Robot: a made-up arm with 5 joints.
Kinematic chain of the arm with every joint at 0, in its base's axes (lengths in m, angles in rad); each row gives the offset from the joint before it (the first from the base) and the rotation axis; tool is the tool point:
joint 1: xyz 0 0 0.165 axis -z
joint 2: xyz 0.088 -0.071 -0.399 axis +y
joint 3: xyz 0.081 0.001 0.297 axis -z
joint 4: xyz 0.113 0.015 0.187 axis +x
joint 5: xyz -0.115 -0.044 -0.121 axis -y
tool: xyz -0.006 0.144 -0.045
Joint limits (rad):
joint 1: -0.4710..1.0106
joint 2: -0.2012..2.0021
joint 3: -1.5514..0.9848
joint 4: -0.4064..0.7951
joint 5: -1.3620..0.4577
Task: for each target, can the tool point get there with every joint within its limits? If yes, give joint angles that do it. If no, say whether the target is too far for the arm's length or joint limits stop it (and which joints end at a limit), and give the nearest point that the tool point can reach.
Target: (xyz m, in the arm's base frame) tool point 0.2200 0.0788 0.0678
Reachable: yes | joints -0.2497 0.1511 0.6076 -0.1921 -0.8165
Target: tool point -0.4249 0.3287 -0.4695
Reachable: no: joint limits stop it (at a limit: joint 1, joint 2) | nearest point 0.2723 0.2061 -0.5058 | short by 0.709 m
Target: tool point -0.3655 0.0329 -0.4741
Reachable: no: joint limits stop it (at a limit: joint 1, joint 2, joint 3, joint 4, joint 5) | nearest point 0.1128 -0.2875 -0.4685 | short by 0.576 m
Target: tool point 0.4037 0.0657 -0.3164
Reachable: yes | joints -0.0883 1.6839 0.0423 -0.1101 -0.8355
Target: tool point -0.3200 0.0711 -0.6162
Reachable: no: joint limits stop it (at a limit: joint 1, joint 2, joint 3, joint 5) | nearest point 0.1290 -0.2718 -0.5028 | short by 0.576 m
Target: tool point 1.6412 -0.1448 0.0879
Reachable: no: too far | nearest point 0.5878 -0.0519 -0.1304 | short by 1.080 m
